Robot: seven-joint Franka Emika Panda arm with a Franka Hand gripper.
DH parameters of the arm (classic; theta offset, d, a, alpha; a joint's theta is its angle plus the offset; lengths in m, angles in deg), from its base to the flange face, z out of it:
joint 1: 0 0.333 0 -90
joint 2: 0 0 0 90
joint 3: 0 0.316 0.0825 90
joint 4: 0 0 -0.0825 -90
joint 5: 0 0.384 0 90
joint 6: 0 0 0.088 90
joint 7: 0 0.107 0 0
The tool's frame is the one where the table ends.
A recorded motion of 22 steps. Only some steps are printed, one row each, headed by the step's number.
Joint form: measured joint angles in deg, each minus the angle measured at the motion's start. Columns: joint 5, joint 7, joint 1, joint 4, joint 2, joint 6, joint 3.
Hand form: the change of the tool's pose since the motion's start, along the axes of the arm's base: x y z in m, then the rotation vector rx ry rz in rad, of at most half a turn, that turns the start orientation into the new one. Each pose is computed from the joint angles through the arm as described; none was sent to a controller.
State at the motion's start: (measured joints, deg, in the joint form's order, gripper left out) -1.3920 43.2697 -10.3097 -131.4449 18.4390 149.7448 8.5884
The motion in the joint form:
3: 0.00 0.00 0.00 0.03 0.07 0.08 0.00
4: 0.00 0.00 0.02 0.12 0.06 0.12 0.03
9: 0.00 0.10 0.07 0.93 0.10 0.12 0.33
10: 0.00 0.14 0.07 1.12 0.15 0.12 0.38
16: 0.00 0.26 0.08 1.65 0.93 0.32 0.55
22: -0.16 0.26 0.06 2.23 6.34 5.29 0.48
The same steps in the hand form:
3: 0.0002 0.0000 -0.0003 0.0002 -0.0007 -0.0001
4: 0.0009 0.0004 0.0004 0.0002 -0.0032 0.0007
9: 0.0065 0.0033 0.0052 0.0015 -0.0168 0.0041
10: 0.0077 0.0037 0.0059 0.0019 -0.0193 0.0040
16: 0.0102 0.0054 0.0024 0.0050 -0.0187 0.0043
22: 0.0104 0.0062 -0.0367 0.0189 -0.0226 0.0004

